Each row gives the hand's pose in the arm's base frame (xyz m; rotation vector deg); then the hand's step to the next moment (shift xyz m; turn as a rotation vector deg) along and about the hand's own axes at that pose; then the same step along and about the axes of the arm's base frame.
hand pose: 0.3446 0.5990 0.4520 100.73 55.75 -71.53
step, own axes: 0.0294 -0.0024 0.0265 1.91 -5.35 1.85
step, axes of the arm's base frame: -0.0055 -0.0181 -0.0349 -5.05 0.91 -3.07
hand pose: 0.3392 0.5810 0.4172 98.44 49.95 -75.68
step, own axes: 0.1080 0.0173 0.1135 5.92 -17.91 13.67
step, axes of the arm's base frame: -0.0102 -0.1025 -0.1193 -20.25 -3.62 -10.94
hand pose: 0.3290 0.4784 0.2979 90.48 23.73 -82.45
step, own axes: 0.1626 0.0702 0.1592 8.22 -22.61 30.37
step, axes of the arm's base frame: 0.0002 -0.2156 -0.1012 -33.19 -15.22 -12.95
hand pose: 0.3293 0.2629 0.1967 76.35 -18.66 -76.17
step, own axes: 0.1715 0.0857 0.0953 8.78 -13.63 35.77
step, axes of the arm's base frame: 0.0198 -0.2126 0.0163 -32.91 -21.01 -4.21
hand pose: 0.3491 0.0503 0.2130 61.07 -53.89 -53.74
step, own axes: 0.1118 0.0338 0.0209 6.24 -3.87 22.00
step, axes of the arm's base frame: 0.0205 -0.1033 0.0546 -19.28 -12.75 1.90
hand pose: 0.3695 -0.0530 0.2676 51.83 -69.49 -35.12
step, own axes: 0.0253 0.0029 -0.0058 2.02 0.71 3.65
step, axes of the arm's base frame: 0.0121 -0.0175 0.0151 -3.02 -2.21 1.98
